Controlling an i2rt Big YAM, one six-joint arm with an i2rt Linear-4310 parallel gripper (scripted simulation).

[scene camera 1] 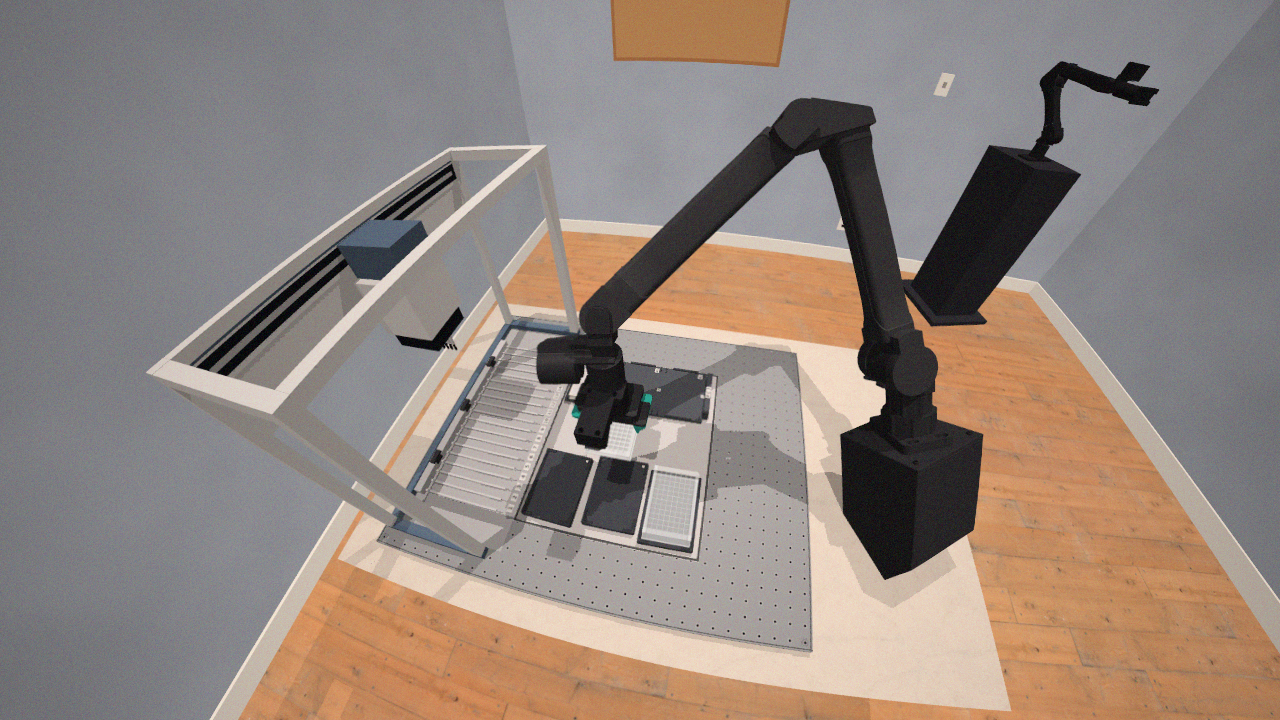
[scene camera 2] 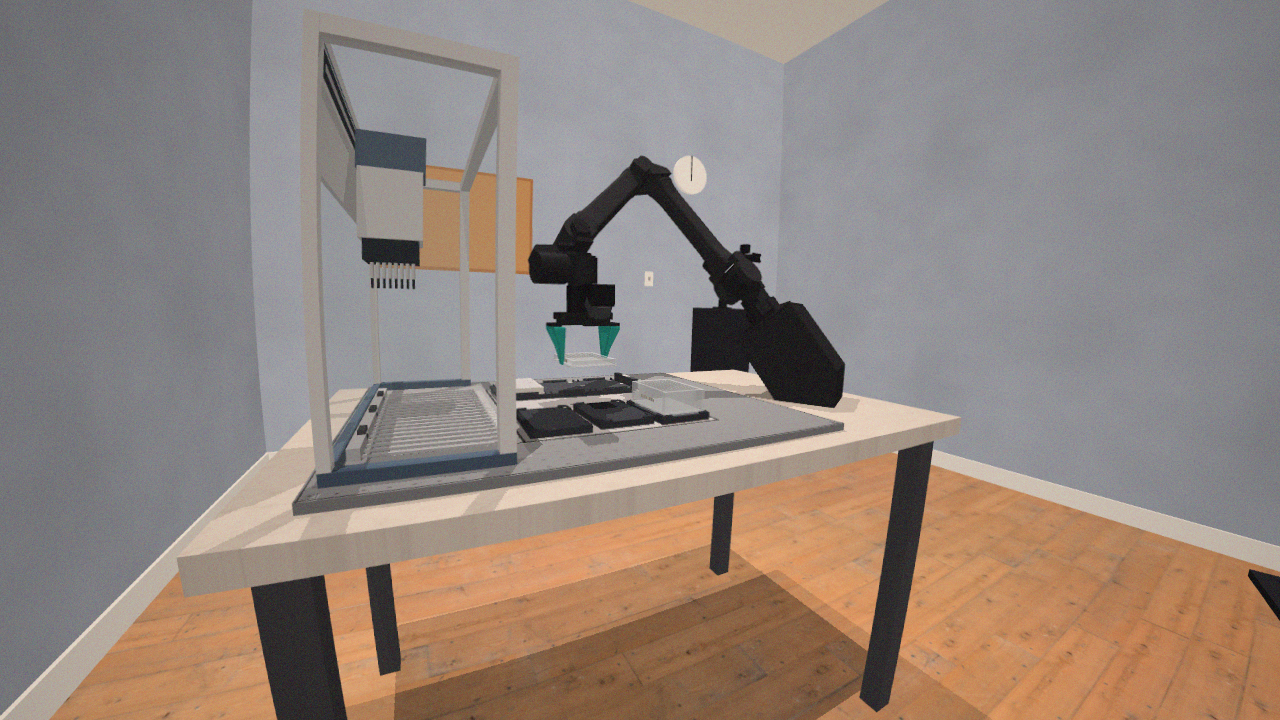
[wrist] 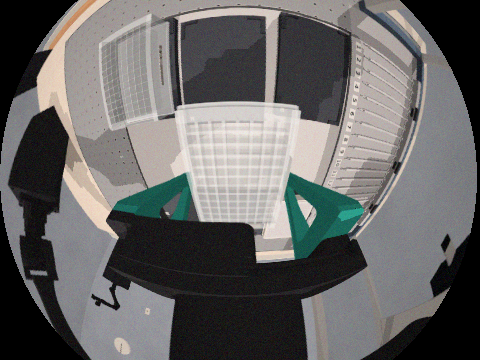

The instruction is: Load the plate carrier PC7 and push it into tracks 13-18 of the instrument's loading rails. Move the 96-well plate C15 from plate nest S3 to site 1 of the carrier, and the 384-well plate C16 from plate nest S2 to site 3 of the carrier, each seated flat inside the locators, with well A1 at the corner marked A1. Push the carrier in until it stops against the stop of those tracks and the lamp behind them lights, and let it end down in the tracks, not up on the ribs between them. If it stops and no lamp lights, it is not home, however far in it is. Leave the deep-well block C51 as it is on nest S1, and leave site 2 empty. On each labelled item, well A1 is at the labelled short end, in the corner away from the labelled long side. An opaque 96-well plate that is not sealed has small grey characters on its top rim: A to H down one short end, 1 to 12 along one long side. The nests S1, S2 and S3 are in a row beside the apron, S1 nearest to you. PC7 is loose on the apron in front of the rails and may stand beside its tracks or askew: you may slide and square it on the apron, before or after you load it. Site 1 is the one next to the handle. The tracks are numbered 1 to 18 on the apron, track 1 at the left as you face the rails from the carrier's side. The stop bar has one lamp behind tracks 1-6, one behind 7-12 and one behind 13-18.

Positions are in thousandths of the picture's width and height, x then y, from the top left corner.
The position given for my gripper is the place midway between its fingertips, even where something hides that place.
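My gripper (scene camera 2: 456,505), (scene camera 1: 482,592), (wrist: 495,490) is visible. Things present: a 96-well plate C15 (scene camera 1: 481,627), (scene camera 2: 457,501), (wrist: 457,543); a dark plate carrier PC7 (scene camera 1: 530,548), (scene camera 2: 486,533); a pipetting head (scene camera 1: 330,434).
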